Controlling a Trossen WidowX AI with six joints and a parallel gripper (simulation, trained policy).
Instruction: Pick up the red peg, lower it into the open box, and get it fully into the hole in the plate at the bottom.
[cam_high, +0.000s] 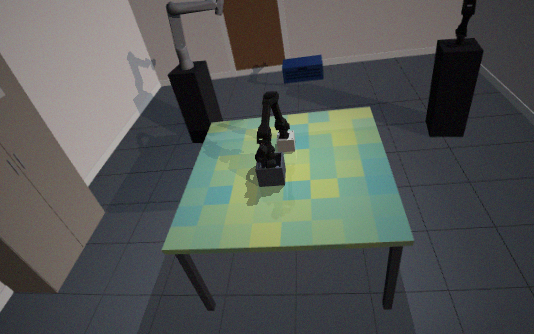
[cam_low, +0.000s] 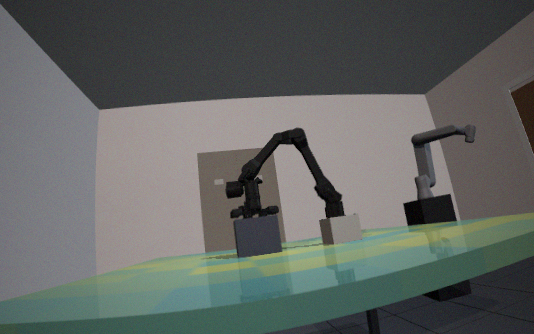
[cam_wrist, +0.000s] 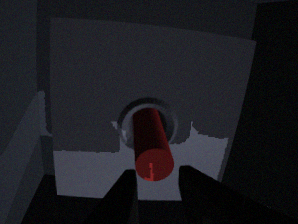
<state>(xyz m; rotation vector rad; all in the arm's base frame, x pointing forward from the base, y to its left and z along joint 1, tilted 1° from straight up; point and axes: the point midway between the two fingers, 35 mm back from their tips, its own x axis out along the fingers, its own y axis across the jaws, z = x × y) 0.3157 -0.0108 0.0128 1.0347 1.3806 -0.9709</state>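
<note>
My gripper tip is 30 mm above the red peg, 10 mm to the left of it and 10 mm short of it.
</note>
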